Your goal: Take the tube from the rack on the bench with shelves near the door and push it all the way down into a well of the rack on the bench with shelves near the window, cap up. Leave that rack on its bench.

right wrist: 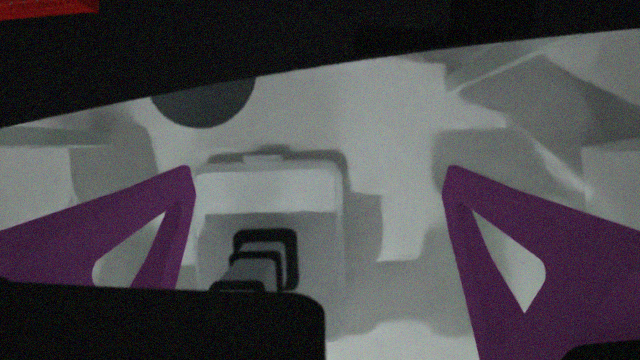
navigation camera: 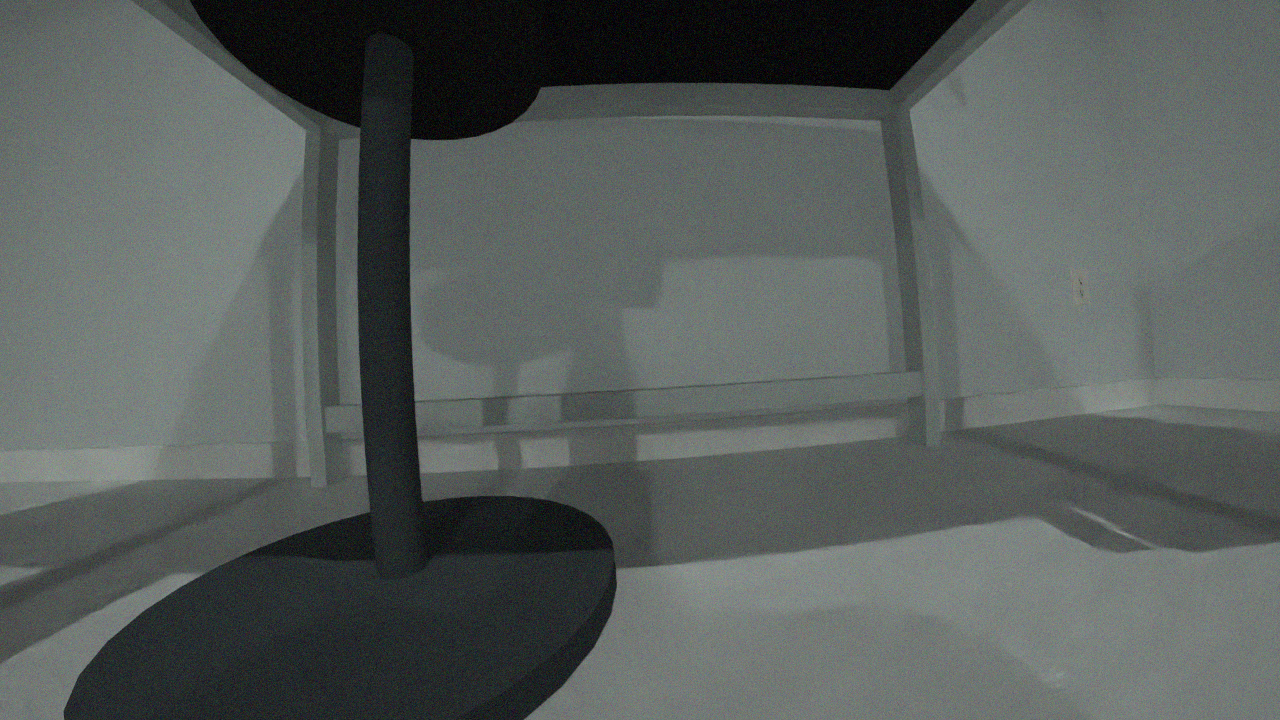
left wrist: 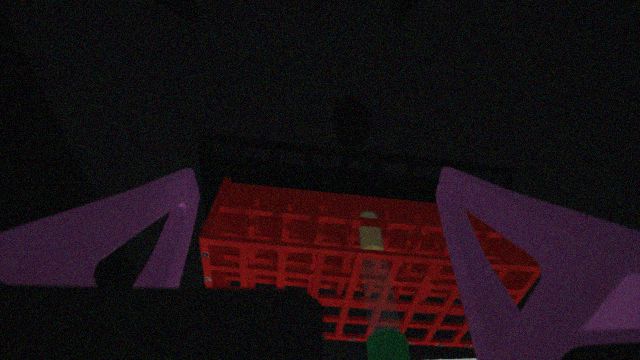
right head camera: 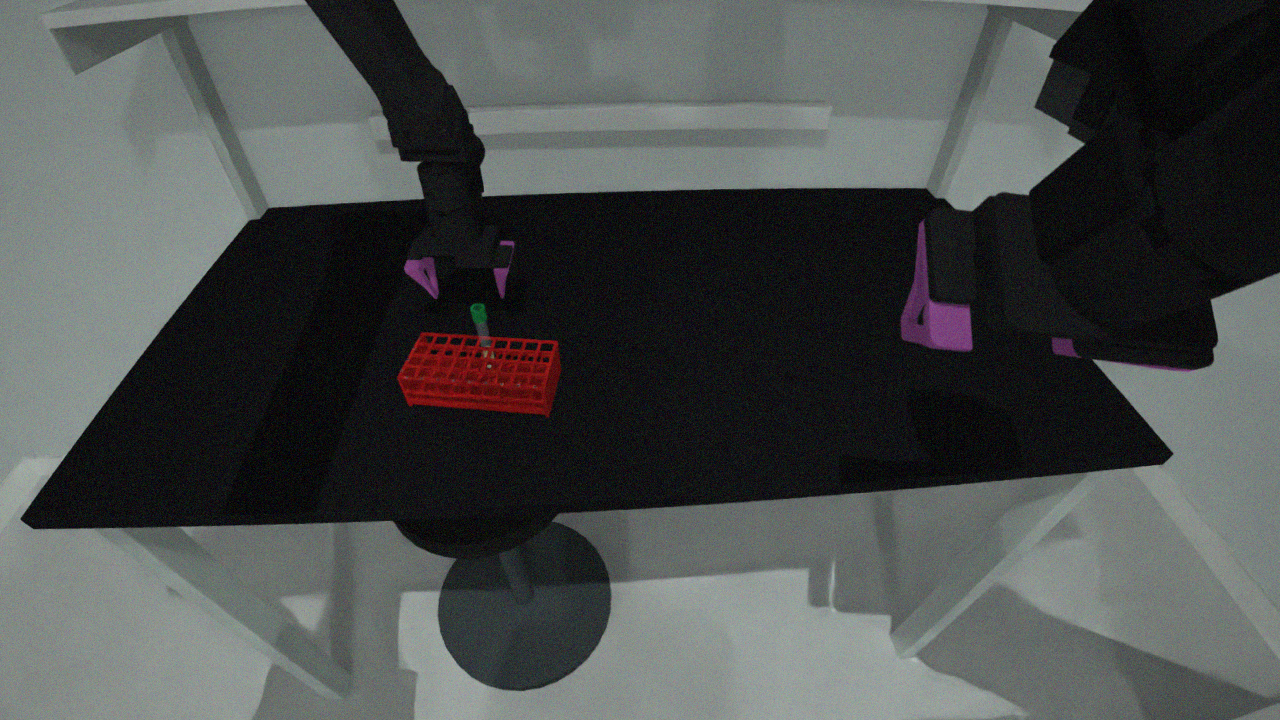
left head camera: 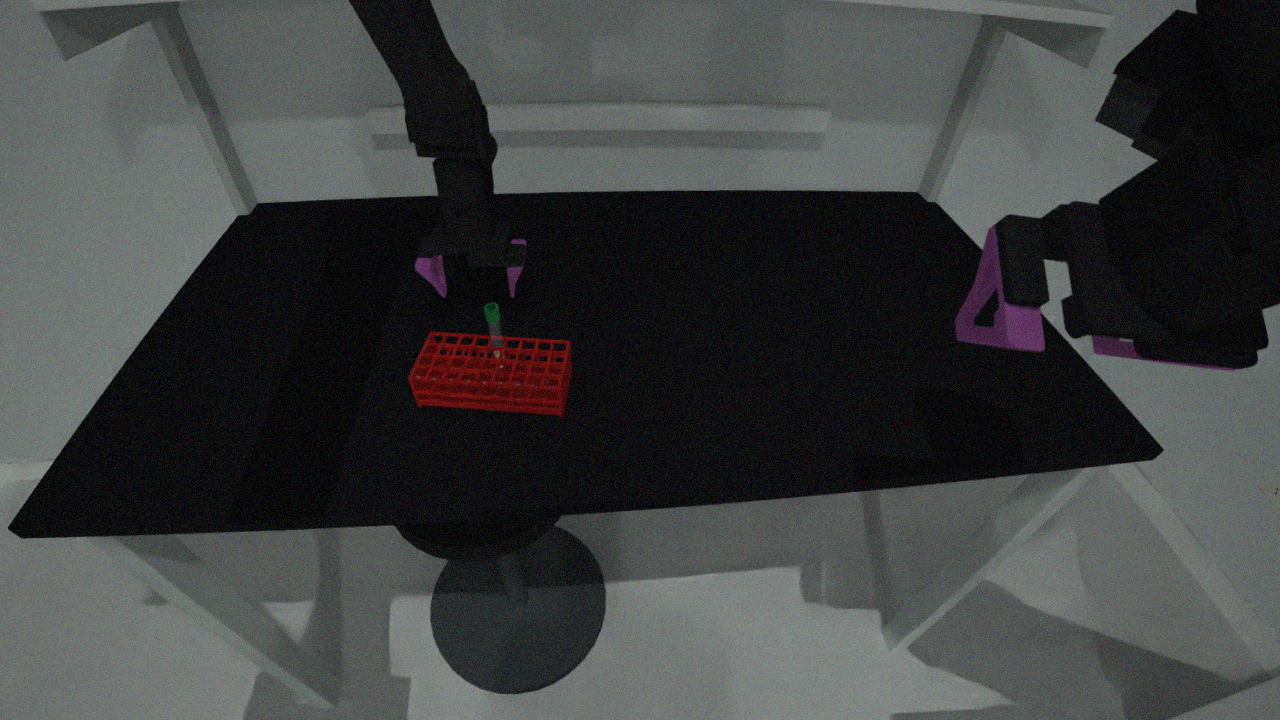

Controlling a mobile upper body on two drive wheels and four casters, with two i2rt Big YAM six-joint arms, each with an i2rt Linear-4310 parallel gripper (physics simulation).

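Frame: origin at the left arm's base, x ahead, y left, z up, level; millimetres.
Seen in the pictures: left gripper, fingertip midpoint: (left wrist: pixel 317 181) (right head camera: pixel 469 296) (left head camera: pixel 479 295); right gripper, fingertip midpoint: (right wrist: pixel 318 179) (right head camera: pixel 980 336) (left head camera: pixel 1027 337).
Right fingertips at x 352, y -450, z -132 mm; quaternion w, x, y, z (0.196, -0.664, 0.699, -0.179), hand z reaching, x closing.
Note:
Offsets run from my right fingertips to a thing's top centre. "*": to the spot under its first point. Level surfaces: height alone.
A clear tube with a green cap {* dx +301, dy +423, dz -247 mm} (left head camera: pixel 492 312) (right head camera: pixel 478 313) (left wrist: pixel 388 345) stands cap up in a red rack {dx +278, dy +428, dz -307 mm} (left head camera: pixel 490 391) (right head camera: pixel 477 391) (left wrist: pixel 325 195), its upper part above the rack's top. A corner of the rack also shows at the top left of the right wrist view (right wrist: pixel 50 7). The rack is on a black bench top {dz -364 mm} (left head camera: pixel 716 358) (right head camera: pixel 698 358). My left gripper (left head camera: pixel 478 295) (right head camera: pixel 469 297) (left wrist: pixel 317 181) is open and empty, just behind the tube in the head views. My right gripper (left head camera: pixel 1069 347) (right head camera: pixel 1011 347) (right wrist: pixel 318 179) is open and empty, far to the right, near the bench's right edge.
A dark round stool (left head camera: pixel 517 608) (right head camera: pixel 524 604) (navigation camera: pixel 384 313) stands under the bench's front edge. Shelf uprights {* dx +902, dy -434, dz -147 mm} (left head camera: pixel 962 107) (right head camera: pixel 971 107) rise at the bench's back corners. A pale crossbar (navigation camera: pixel 760 394) runs low between the bench's back legs.

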